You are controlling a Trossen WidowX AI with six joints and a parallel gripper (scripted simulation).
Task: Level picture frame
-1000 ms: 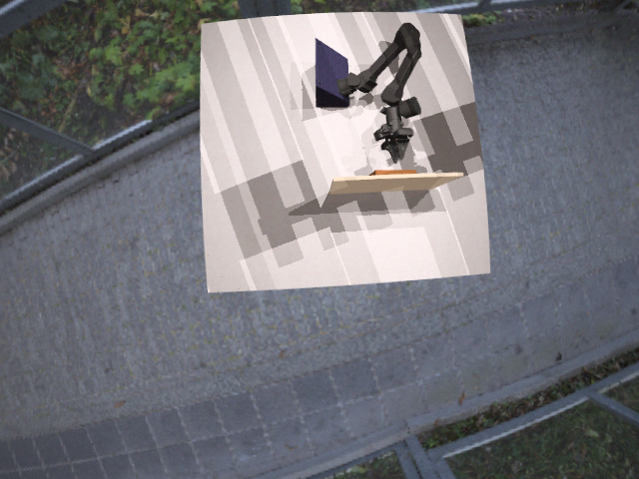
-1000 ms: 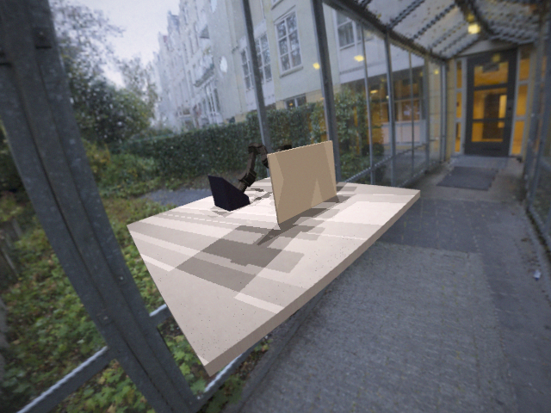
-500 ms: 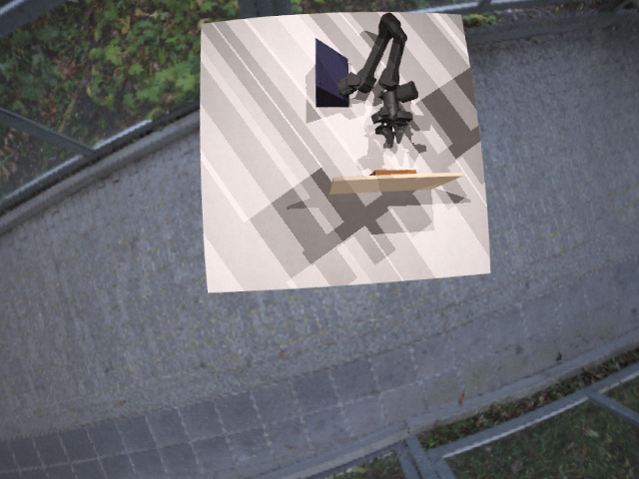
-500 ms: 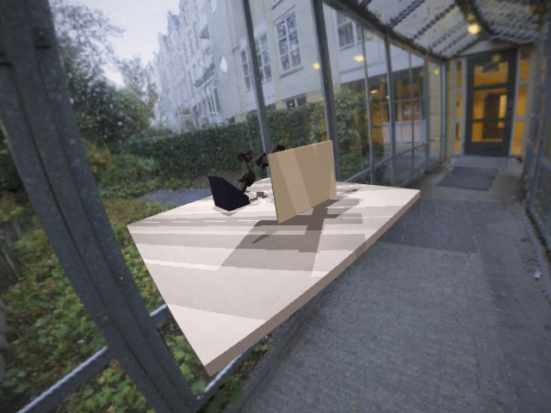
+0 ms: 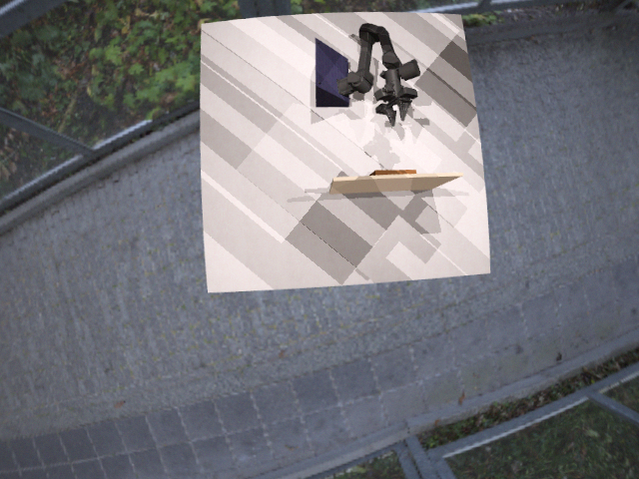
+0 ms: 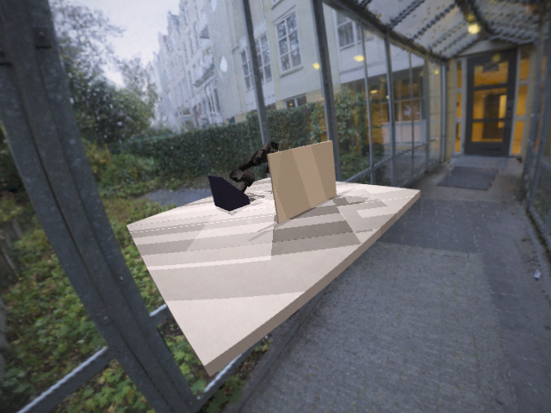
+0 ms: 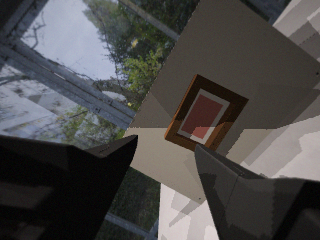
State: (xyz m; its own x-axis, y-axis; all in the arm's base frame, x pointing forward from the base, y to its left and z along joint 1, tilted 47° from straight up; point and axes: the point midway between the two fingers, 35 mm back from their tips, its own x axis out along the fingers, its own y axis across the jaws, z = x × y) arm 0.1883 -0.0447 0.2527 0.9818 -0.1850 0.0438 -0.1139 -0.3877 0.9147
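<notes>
The picture frame lies 190 mm ahead of my gripper tip, 40 mm to the right of it and 90 mm below it. Round my gripper tip: beige wall panel: 200 mm ahead, 40 mm to the right, 100 mm below.
</notes>
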